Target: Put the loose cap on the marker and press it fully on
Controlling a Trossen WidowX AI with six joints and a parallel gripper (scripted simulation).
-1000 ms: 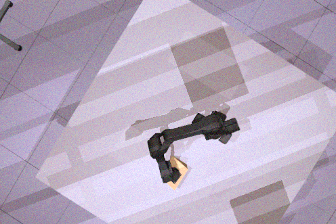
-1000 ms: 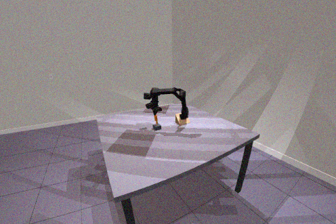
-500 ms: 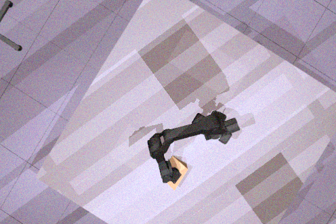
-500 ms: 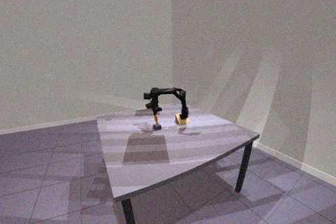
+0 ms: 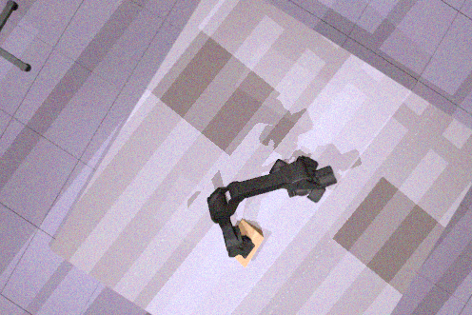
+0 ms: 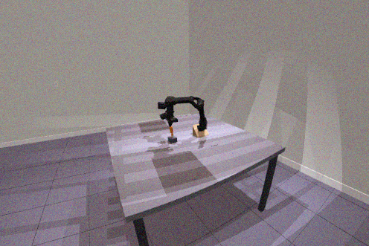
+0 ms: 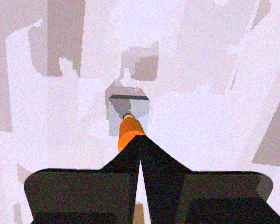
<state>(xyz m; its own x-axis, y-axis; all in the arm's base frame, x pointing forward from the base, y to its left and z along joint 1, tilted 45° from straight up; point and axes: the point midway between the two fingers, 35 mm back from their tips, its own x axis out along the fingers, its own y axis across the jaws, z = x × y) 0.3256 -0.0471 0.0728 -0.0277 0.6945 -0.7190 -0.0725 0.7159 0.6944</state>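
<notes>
Now: gripper tip 20 mm above the orange cap, 10 mm to the right of it and 10 mm past it. From my gripper tip the other things lie so: grey holder block (120 mm below, 10 mm to the left, 10 mm behind).
</notes>
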